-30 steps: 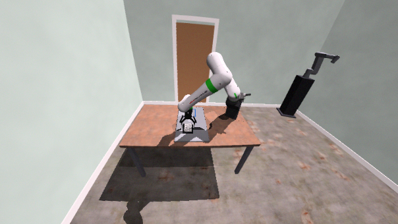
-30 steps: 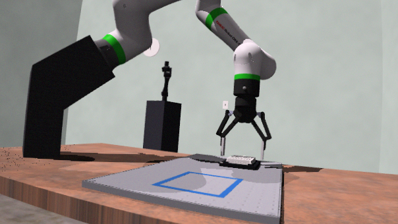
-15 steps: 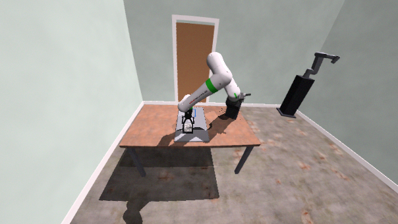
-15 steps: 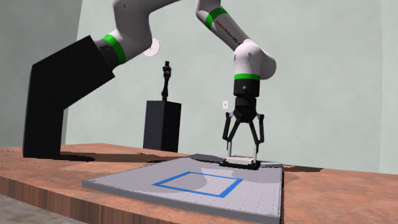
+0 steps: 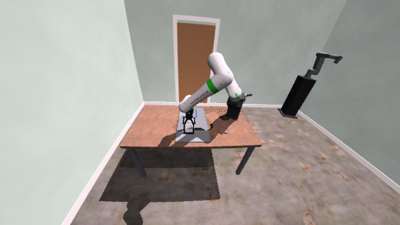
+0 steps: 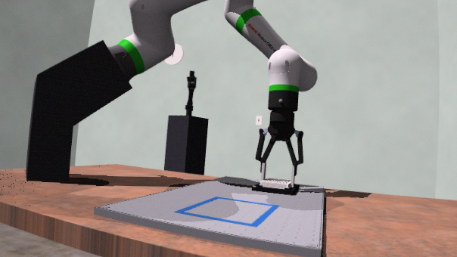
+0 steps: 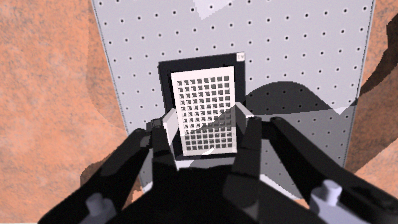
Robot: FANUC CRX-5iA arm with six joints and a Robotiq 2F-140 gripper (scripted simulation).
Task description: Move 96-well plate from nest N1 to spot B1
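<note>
The black plate nest is 30 mm below my hand. Round my hand: white 96-well plate (20 mm below).
</note>
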